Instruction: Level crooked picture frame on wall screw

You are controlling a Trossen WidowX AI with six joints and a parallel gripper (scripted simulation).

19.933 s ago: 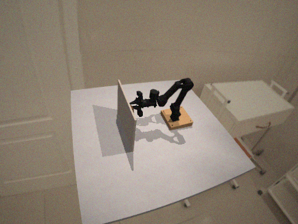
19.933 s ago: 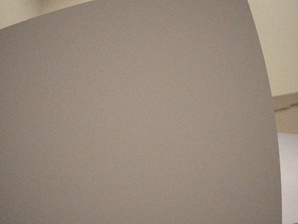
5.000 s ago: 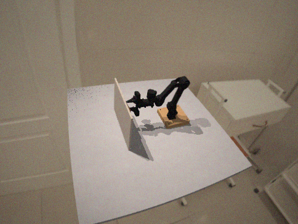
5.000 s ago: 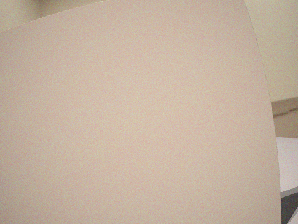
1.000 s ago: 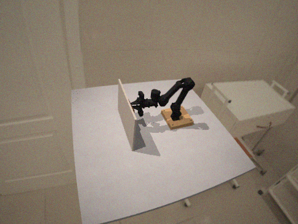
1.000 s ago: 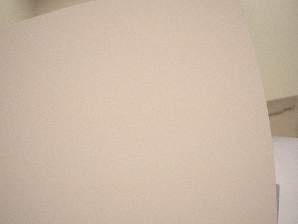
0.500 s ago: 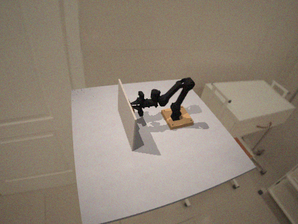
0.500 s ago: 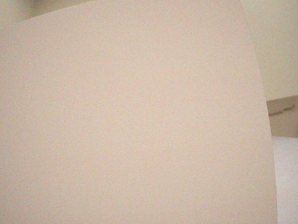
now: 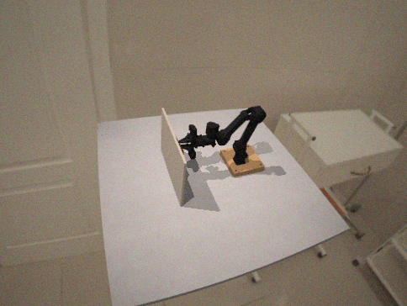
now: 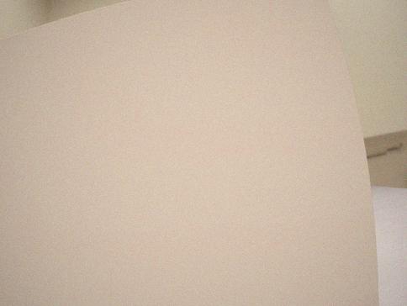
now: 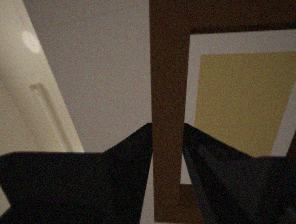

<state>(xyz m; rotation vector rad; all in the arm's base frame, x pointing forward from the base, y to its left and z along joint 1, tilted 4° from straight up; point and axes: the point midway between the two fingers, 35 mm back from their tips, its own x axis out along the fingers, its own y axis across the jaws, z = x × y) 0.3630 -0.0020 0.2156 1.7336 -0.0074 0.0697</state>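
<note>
Right now the picture frame is 5 cm below my gripper tip, 1 cm to the left of it and 1 cm ahead of it. The rest, counted from my gripper tip: wall panel (7 cm below, 2 cm ahead).
</note>
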